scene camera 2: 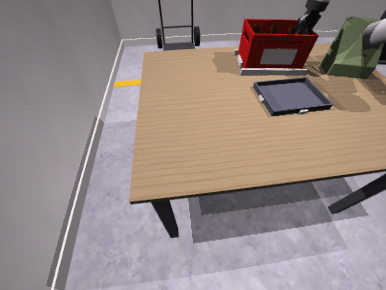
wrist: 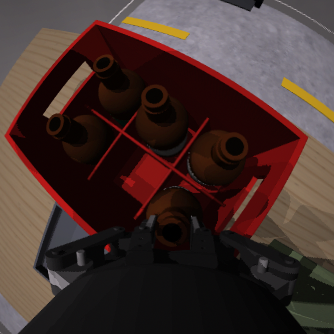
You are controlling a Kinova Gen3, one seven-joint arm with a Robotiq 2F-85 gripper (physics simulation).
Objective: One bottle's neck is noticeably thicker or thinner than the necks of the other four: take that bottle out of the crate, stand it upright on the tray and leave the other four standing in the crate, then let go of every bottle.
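Places are measured from the arm's base along level axes (x ahead, y left, z up), in centimetres.
Where they show: gripper, between the fingertips: [wrist: 172, 224]; arm's base, origin of its link: [scene camera 2: 373, 34].
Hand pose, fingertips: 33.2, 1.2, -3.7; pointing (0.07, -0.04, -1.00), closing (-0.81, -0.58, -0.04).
Things, the pixels of their top centre, and the offset from my fingertips, as dx, dy, dz. "spot": a spot on its surface instead. Level surfaces: height alone.
- red crate, centre of its top: [wrist: 125, 128] [scene camera 2: 279, 26] +8.5, -4.9, +4.3
- fifth bottle, centre of its top: [wrist: 170, 232] +0.1, -0.1, +3.1
- wooden table, height of its surface: dz -13.2
- pale strip, a spot on its surface: [scene camera 2: 272, 72] spot: +9.0, +5.6, -11.7
The red crate [scene camera 2: 248, 52] [wrist: 227, 102] holds five brown bottles. In the wrist view, one bottle [wrist: 120, 97] is at upper left, one [wrist: 165, 122] at upper middle, one [wrist: 212, 159] at right and one [wrist: 86, 140] at left. My gripper [scene camera 2: 301, 31] [wrist: 172, 224] is shut on the neck of the fifth bottle [wrist: 175, 204], which stands in the compartment at lower middle; its base is hidden. The compartment between it and the left bottle is empty. Differences in neck thickness are hard to judge here. The dark tray [scene camera 2: 292, 95] [wrist: 59, 231] lies beside the crate with no bottle on it.
A green angular block [scene camera 2: 349, 50] [wrist: 312, 300] stands to the right of the crate on the wooden table [scene camera 2: 215, 135]. A pale strip [scene camera 2: 272, 72] runs along the crate's base. A hand truck [scene camera 2: 178, 46] stands on the floor behind the table.
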